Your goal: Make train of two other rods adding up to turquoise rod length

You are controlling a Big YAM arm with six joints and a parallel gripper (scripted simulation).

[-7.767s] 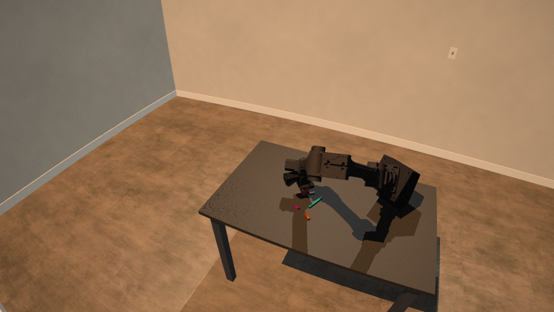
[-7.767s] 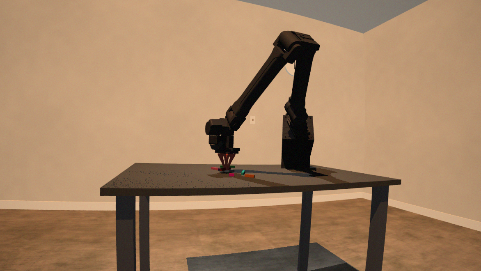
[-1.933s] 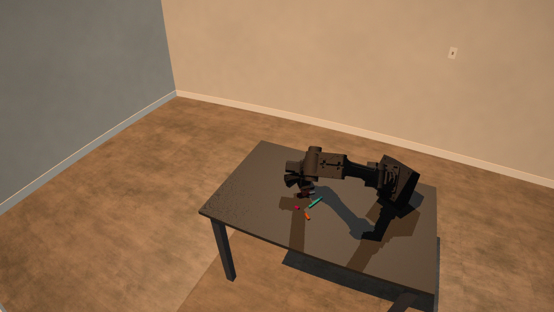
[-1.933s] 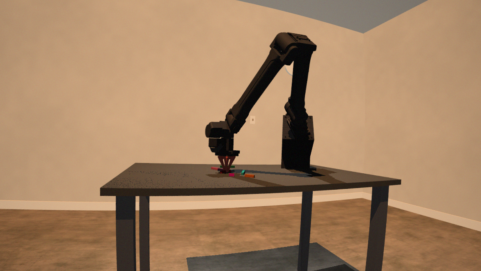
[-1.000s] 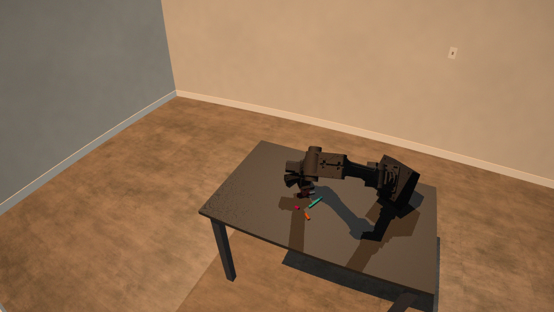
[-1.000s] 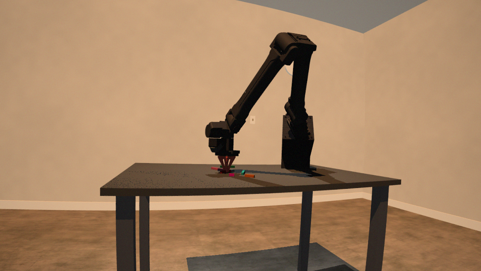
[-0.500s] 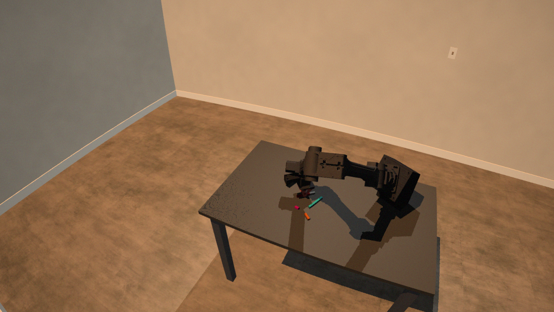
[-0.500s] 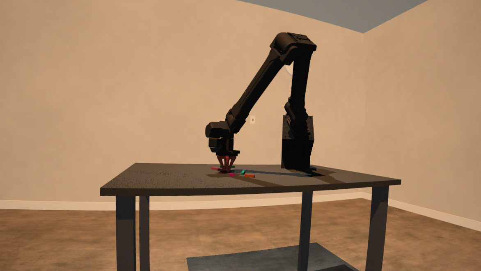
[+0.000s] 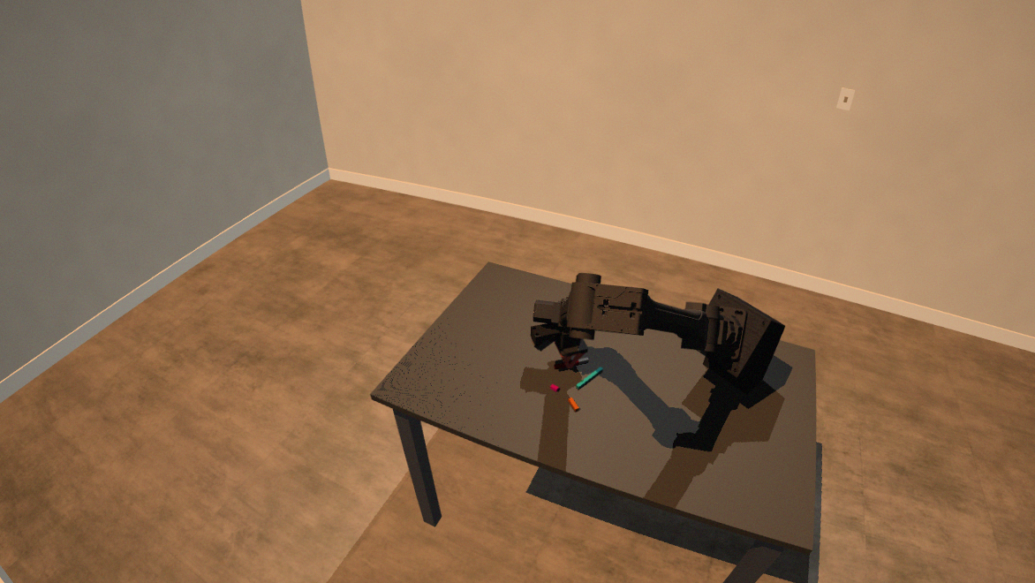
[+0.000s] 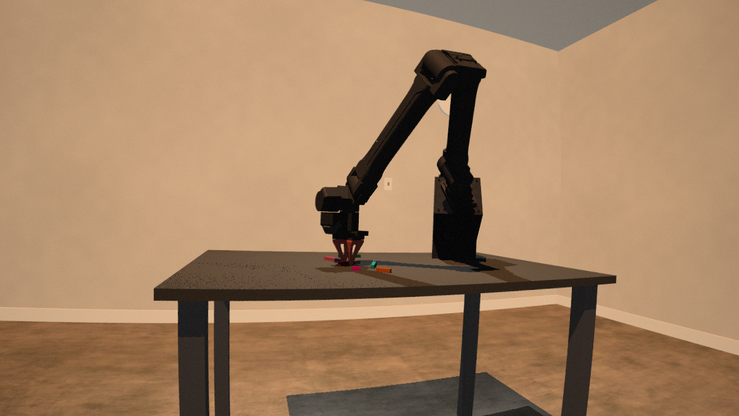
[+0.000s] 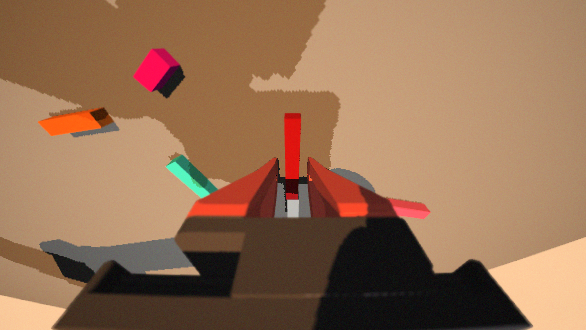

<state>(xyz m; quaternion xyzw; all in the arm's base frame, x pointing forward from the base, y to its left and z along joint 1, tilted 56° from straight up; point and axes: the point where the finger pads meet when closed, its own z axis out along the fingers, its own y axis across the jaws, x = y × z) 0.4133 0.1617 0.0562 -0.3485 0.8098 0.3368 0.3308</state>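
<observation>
Now: hand 1 cm above the red rod. The rest, counted from my hand: grey rod: 3 cm behind, 4 cm to the right, 1 cm below; turquoise rod: 8 cm behind, 1 cm to the left, 1 cm below; pink rod: 4 cm ahead, 8 cm to the right, 1 cm below.
</observation>
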